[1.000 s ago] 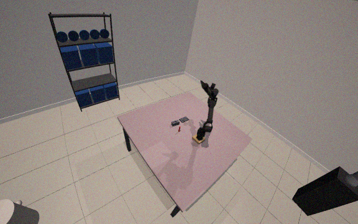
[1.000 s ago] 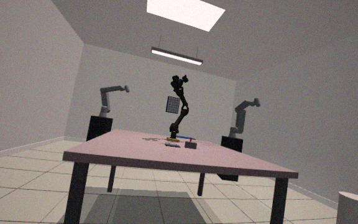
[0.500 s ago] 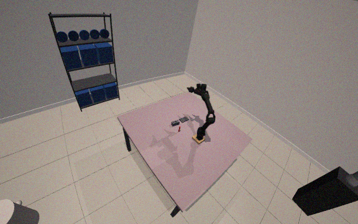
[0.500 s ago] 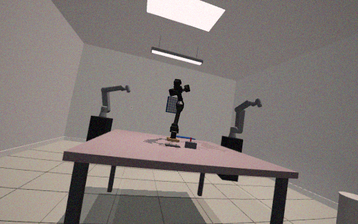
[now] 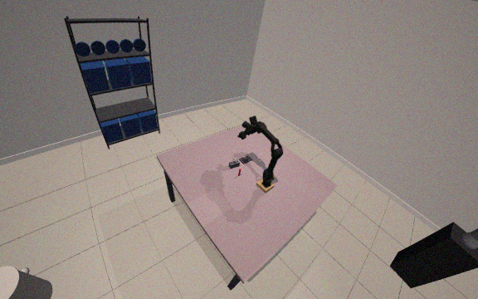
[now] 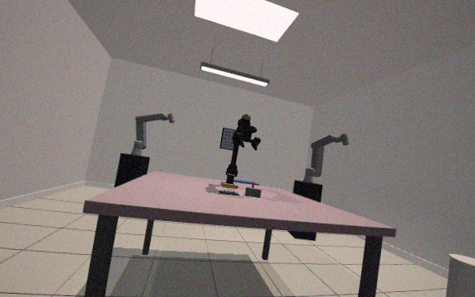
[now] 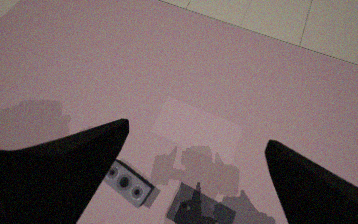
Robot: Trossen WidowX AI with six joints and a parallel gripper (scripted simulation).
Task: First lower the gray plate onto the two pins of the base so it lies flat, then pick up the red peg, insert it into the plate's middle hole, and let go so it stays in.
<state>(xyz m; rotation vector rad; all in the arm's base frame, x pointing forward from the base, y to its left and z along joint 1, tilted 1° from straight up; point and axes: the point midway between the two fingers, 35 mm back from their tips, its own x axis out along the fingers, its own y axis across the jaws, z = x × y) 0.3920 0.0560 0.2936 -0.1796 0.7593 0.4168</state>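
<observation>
Right now my gripper tip is 90 mm past the gray plate, 70 mm to the right of it and 260 mm above it. From my gripper tip the other things lie so: red peg (210 mm behind, 90 mm to the left, 250 mm below).
</observation>
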